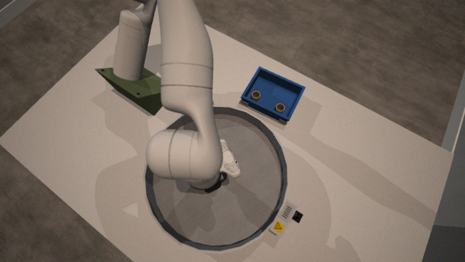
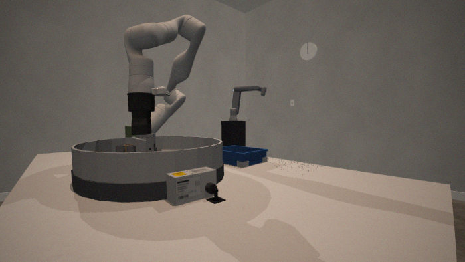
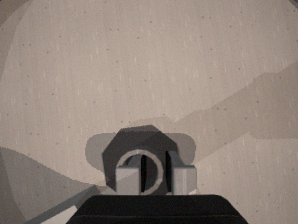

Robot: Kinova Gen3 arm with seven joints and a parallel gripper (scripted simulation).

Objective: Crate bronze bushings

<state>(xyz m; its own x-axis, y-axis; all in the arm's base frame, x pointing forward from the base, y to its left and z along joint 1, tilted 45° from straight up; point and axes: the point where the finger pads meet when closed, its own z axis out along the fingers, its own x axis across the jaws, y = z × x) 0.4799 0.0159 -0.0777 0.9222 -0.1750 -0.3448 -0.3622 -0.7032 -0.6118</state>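
My gripper is now 1 cm past the round turning table and 3 cm above it. From my hand the other things lie so: blue crate (6 cm behind, 35 cm to the left, 6 cm below).
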